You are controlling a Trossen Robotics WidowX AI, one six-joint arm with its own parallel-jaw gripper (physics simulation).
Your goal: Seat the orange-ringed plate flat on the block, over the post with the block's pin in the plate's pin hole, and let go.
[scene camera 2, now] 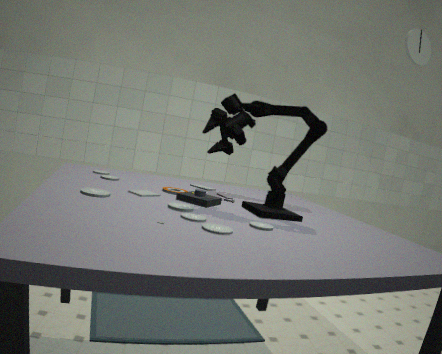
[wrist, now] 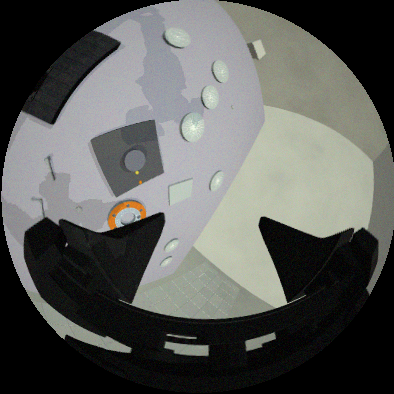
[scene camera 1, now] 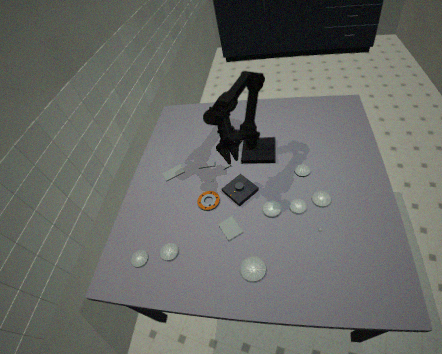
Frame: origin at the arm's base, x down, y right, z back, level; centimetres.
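Where they show: gripper, fingertip midpoint: (scene camera 2: 205, 143) (wrist: 213, 219) (scene camera 1: 233, 162); arm's base, link origin: (scene camera 2: 273, 207) (scene camera 1: 251, 145).
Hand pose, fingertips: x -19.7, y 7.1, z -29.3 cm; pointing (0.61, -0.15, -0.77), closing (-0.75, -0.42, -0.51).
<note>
Each offset is from my fingertips to the centre of the thing. "spot": to the spot under its first point.
The orange-ringed plate @(dx +21.1, dy +14.7, dz -3.6 cm) (scene camera 1: 200, 201) (scene camera 2: 167, 189) (wrist: 118, 208) lies flat on the table beside the dark square block @(dx +19.5, dy -0.4, dz +1.1 cm) (scene camera 1: 248, 191) (scene camera 2: 199, 201) (wrist: 109, 150), apart from it. Its grey middle has a round hole; the near part is covered by a finger in the wrist view. The block's round grey post @(spot: dx +17.3, dy -0.5, dz +0.5 cm) (scene camera 1: 239, 186) (scene camera 2: 200, 192) (wrist: 134, 160) stands bare. A yellow dot @(spot: dx +18.7, dy +1.8, dz -1.0 cm) (wrist: 137, 172) and an orange dot @(spot: dx +19.1, dy +3.9, dz -2.8 cm) (wrist: 140, 182) show on the block beside the post; which is the pin I cannot tell. My gripper (scene camera 1: 233, 161) (scene camera 2: 206, 142) (wrist: 213, 219) is wide open and empty, high above the table.
Several pale domed discs stand around, one @(dx +21.2, dy -14.4, dz -10.3 cm) (scene camera 1: 272, 208) (scene camera 2: 180, 206) (wrist: 193, 127) near the block. A pale square tile @(dx +21.4, dy +4.0, dz -18.7 cm) (scene camera 1: 231, 228) (scene camera 2: 144, 193) (wrist: 180, 191) lies near the plate. Another pale tile @(dx +21.4, dy +35.5, dz +16.3 cm) (scene camera 1: 174, 172) and thin tools lie beyond. The arm's base (scene camera 1: 265, 150) (scene camera 2: 272, 211) stands behind the block.
</note>
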